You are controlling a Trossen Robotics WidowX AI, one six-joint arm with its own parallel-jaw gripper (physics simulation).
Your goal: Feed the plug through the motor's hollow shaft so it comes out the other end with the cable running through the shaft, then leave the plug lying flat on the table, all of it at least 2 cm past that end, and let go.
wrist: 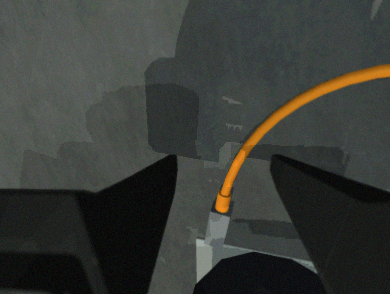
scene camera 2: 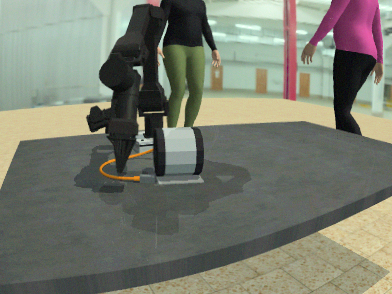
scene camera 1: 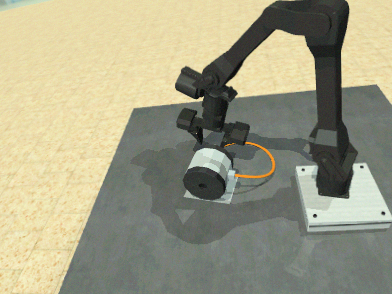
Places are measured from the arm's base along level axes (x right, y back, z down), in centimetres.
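Pixels of known places: gripper, fingertip midpoint: (wrist: 223, 162) (scene camera 2: 119, 172); arm's base, origin of the base link: (scene camera 1: 333, 186).
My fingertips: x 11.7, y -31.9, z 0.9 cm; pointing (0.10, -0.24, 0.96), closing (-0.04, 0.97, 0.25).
For each thing: its middle in the pictures, then the offset to it from my fingertips. "spot": a spot on its surface instead. Level surfaces: height alone.
- motor, body centre: (scene camera 2: 176, 151) (scene camera 1: 210, 172) dx -12.7, dy +3.5, dz -2.9 cm
- shaft hole, surface spot: (scene camera 1: 202, 185) spot: dx -16.4, dy +2.5, dz -2.2 cm
- grey plug, body centre: (wrist: 217, 224) (scene camera 2: 147, 178) dx -5.6, dy -0.6, dz +1.5 cm
- small connector, surface spot: (scene camera 1: 232, 174) spot: dx -13.5, dy +9.4, dz -3.8 cm
- dark table, its level: dz +2.2 cm
- motor's black end, surface spot: (wrist: 255, 277) spot: dx -8.0, dy +2.1, dz -0.2 cm
The motor (scene camera 1: 210, 160) (scene camera 2: 179, 150) is a white drum with black ends on a pale plate; its near end shows the shaft hole (scene camera 1: 202, 185) in scene camera 1. The grey plug (scene camera 2: 147, 178) (wrist: 218, 227) lies low beside the motor's other end, outside the shaft; the motor hides it in scene camera 1. The orange cable (scene camera 1: 273, 162) (scene camera 2: 102, 167) (wrist: 295, 102) loops from the plug to a small connector (scene camera 1: 232, 174) on the motor's side. My gripper (scene camera 1: 212, 143) (scene camera 2: 120, 172) (wrist: 223, 162) is open and points down, its fingertips on either side of the cable just behind the plug in the wrist view.
The arm's white base plate (scene camera 1: 345, 215) stands on the dark table (scene camera 1: 120, 235) (scene camera 2: 300, 190), to the right of the motor in scene camera 1. The motor's black end (wrist: 255, 277) and a corner of its pale plate (wrist: 204, 260) show close below the fingers in the wrist view.
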